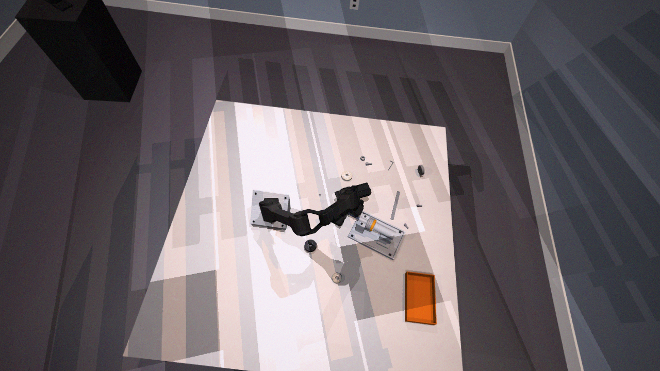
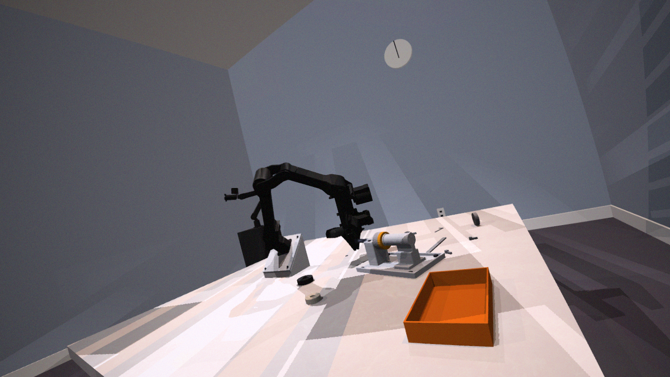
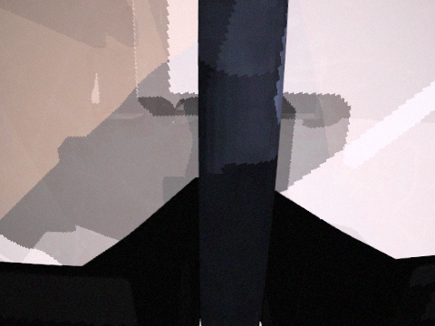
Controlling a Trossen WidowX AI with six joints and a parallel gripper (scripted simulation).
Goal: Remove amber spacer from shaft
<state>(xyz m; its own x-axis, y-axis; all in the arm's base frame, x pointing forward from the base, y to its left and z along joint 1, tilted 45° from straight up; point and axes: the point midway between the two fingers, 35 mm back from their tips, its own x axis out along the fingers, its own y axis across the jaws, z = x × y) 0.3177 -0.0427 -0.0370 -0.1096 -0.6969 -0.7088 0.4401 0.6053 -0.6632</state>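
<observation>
Right now the dark shaft is 6 cm ahead of my gripper tip, 3 cm to the right of it and 3 cm above it. Round my gripper tip: amber spacer 14 cm ahead, 7 cm to the right, 3 cm above; black disc 15 cm to the right, 14 cm behind, 4 cm below; grey shaft fixture 17 cm ahead, 8 cm to the right.
</observation>
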